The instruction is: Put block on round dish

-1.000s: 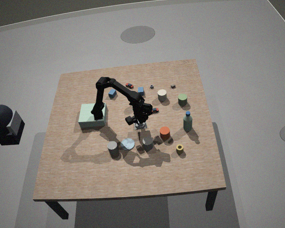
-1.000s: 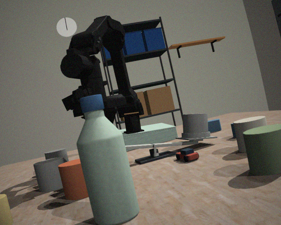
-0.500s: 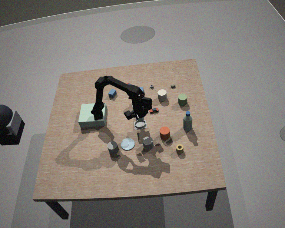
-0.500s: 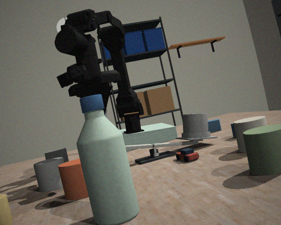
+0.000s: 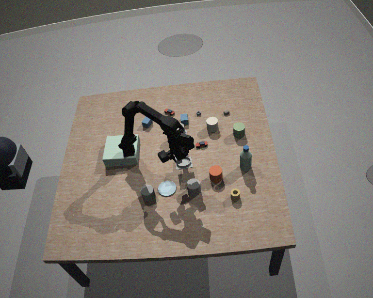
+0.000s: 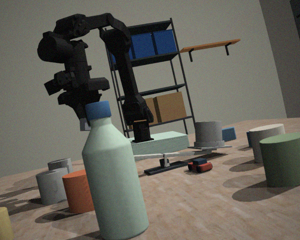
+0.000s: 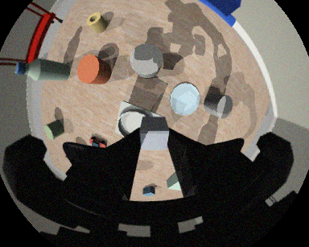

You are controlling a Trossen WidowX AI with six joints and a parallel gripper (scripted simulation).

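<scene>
The round dish lies 90 mm behind my gripper tip, 60 mm to the right of it and 140 mm below it. From my gripper tip the other things lie so: balance beam: 30 mm ahead, 160 mm to the left, 110 mm below; then balance: 30 mm ahead, 160 mm to the left, 120 mm below; then orange cylinder: 170 mm ahead, 50 mm to the right, 110 mm below.
</scene>
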